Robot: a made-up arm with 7 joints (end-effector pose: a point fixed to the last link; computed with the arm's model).
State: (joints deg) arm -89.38 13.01 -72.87 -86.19 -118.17 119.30 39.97
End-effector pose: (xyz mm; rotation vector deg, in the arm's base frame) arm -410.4 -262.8 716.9 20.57 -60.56 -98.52
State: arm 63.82 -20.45 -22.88 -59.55 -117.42 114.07 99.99
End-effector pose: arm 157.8 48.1 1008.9 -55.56 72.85 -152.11
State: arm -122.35 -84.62 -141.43 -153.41 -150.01 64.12 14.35
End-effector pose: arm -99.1 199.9 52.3 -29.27 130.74 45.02
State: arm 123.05 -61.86 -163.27 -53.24 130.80 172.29 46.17
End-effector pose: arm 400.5 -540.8 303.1 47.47 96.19 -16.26
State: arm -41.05 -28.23 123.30 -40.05 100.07 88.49 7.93
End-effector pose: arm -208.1 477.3 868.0 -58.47 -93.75 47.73
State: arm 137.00 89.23 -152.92 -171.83 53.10 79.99 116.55
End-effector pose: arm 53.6 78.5 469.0 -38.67 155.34 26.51
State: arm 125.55 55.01 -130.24 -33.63 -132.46 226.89 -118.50
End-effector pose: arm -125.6 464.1 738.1 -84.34 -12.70 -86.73
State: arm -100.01 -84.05 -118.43 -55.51 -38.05 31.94 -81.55
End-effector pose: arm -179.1 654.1 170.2 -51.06 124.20 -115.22
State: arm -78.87 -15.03 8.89 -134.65 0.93 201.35 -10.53
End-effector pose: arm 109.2 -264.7 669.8 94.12 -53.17 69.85
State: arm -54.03 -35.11 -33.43 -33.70 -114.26 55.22 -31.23
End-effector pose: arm -292.3 153.9 996.8 25.40 -142.06 -32.25
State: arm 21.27 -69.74 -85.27 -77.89 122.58 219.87 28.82
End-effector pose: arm -302.5 -469.7 453.5 100.65 66.71 -14.55
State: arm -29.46 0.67 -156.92 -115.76 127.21 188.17 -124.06
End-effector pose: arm -343.8 93.2 585.5 -14.02 -119.25 -8.87
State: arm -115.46 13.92 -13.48 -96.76 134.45 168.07 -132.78
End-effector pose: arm -321.8 -348.0 568.4 51.83 -92.33 42.86
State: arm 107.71 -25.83 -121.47 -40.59 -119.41 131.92 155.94
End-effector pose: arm 367.0 -300.5 876.5 -4.63 97.06 -147.27
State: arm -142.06 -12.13 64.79 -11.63 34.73 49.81 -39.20
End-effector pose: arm 175.7 -14.4 1040.7 147.25 -2.62 33.97
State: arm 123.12 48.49 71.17 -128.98 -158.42 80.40 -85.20
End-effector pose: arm -464.7 -9.8 338.2 -91.05 5.73 89.18
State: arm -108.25 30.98 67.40 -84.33 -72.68 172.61 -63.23
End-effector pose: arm 256.6 -433.7 692.6 87.63 52.93 18.70
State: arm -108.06 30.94 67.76 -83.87 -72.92 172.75 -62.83
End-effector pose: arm 258.1 -431.1 696.2 86.99 52.68 19.25
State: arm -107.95 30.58 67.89 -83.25 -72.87 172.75 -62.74
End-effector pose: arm 258.5 -428.5 701.9 86.32 52.29 19.18
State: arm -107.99 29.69 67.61 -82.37 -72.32 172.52 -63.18
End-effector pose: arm 256.9 -425.8 710.9 85.60 51.64 18.08
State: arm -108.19 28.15 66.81 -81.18 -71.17 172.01 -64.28
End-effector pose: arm 253.1 -422.7 724.0 84.79 50.71 15.71
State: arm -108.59 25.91 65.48 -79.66 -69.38 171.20 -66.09
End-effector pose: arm 246.6 -418.1 741.8 83.83 49.44 12.04
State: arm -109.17 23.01 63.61 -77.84 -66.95 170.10 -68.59
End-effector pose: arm 237.6 -411.3 764.3 82.69 47.83 7.20
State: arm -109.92 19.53 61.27 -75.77 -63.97 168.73 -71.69
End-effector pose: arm 226.5 -400.8 790.9 81.33 45.86 1.42
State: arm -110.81 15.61 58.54 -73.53 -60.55 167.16 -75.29
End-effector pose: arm 213.8 -385.7 820.6 79.74 43.61 -4.97
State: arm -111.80 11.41 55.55 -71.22 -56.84 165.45 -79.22
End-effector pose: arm 200.7 -365.2 852.0 77.93 41.16 -11.60
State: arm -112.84 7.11 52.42 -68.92 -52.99 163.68 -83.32
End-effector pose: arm 188.3 -339.5 883.1 75.95 38.61 -18.14
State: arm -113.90 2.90 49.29 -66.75 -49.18 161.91 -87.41
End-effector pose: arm 177.4 -309.8 912.1 73.92 36.09 -24.33
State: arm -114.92 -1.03 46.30 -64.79 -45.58 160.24 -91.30
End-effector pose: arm 168.7 -278.1 937.4 71.95 33.74 -29.91
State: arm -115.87 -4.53 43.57 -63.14 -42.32 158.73 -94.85
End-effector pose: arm 162.3 -247.2 958.0 70.19 31.68 -34.75
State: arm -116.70 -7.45 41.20 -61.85 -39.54 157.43 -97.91
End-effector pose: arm 157.9 -219.7 973.5 68.77 29.98 -38.76
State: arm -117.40 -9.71 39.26 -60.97 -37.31 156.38 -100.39
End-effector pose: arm 154.7 -198.0 984.2 67.81 28.68 -41.91
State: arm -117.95 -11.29 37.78 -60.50 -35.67 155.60 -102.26
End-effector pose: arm 152.1 -183.3 990.9 67.33 27.78 -44.26
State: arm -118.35 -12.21 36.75 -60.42 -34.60 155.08 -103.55
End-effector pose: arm 149.6 -176.0 994.3 67.35 27.28 -45.86
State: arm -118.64 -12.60 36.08 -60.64 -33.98 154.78 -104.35
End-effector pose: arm 146.9 -174.9 995.2 67.77 27.05 -46.88
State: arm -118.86 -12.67 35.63 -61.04 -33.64 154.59 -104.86
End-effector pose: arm 144.0 -177.5 994.6 68.46 27.01 -47.56
